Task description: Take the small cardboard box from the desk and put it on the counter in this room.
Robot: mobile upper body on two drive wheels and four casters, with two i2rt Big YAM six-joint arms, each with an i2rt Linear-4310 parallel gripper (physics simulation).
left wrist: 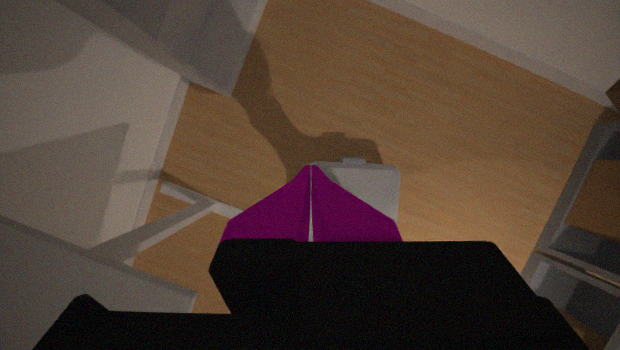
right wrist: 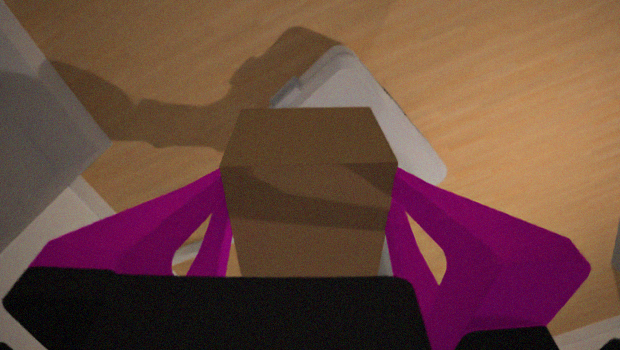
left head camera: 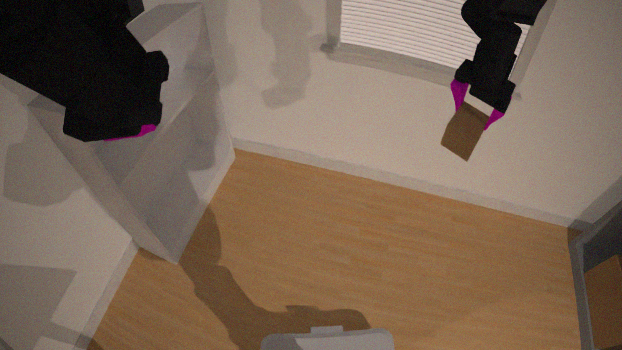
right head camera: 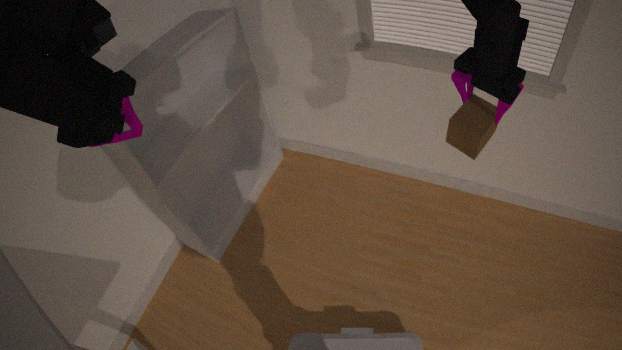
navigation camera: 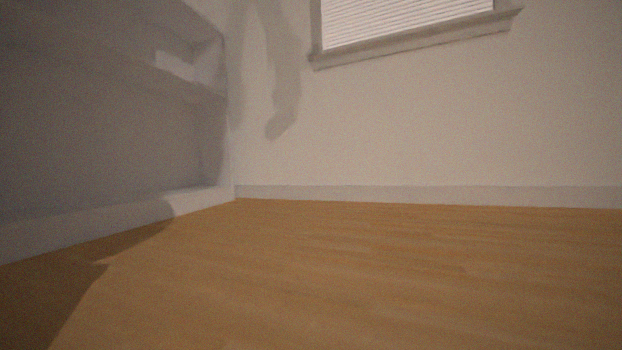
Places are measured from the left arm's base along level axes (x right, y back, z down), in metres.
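Pixels of known places: left gripper, between the fingertips: (left wrist: 310,174) (left head camera: 153,124) (right head camera: 140,131); right gripper, between the fingertips: (right wrist: 308,176) (left head camera: 471,120) (right head camera: 481,114).
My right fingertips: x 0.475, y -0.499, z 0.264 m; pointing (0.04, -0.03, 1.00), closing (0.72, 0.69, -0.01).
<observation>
Behind a point stands the place of what it marks.
The small brown cardboard box (left head camera: 464,135) {x 0.429, y -0.443, z 0.249 m} (right head camera: 469,131) {x 0.431, y -0.442, z 0.248 m} (right wrist: 307,200) {x 0.475, y -0.501, z 0.246 m} is held in the air by my right gripper (left head camera: 472,119) {x 0.475, y -0.499, z 0.264 m} (right head camera: 481,112) {x 0.475, y -0.499, z 0.264 m} (right wrist: 308,176) {x 0.475, y -0.499, z 0.264 m}, which is shut on its two sides. A corner of the box (left wrist: 614,95) {x 0.408, y -0.463, z 0.289 m} shows at the right edge of the left wrist view. My left gripper (left wrist: 310,174) {x -0.003, y -0.353, z 0.128 m} is shut and empty, its fingertips touching; in the head views it hangs at the upper left. A grey desk top (left wrist: 90,280) {x -0.524, y -0.044, z 0.460 m} (right head camera: 25,305) {x -0.622, y -0.107, z 0.460 m} shows at the lower left in the left wrist and right head views. I cannot make out the counter.
A pale grey shelf unit (left head camera: 145,230) {x -0.560, y -0.713, z 1.034 m} (right head camera: 185,230) {x -0.581, y -0.721, z 1.070 m} (navigation camera: 100,219) {x -0.483, y -0.893, z 1.349 m} stands against the wall at the left. A window with blinds (left head camera: 400,30) {x 0.562, y -1.254, z 0.441 m} (navigation camera: 400,15) {x 0.704, y -1.204, z 0.477 m} is in the wall ahead. A dark grey shelf frame (left head camera: 577,270) {x 1.797, y -0.442, z 1.359 m} (left wrist: 565,195) {x 1.702, y -0.163, z 1.379 m} with brown contents stands at the right.
</observation>
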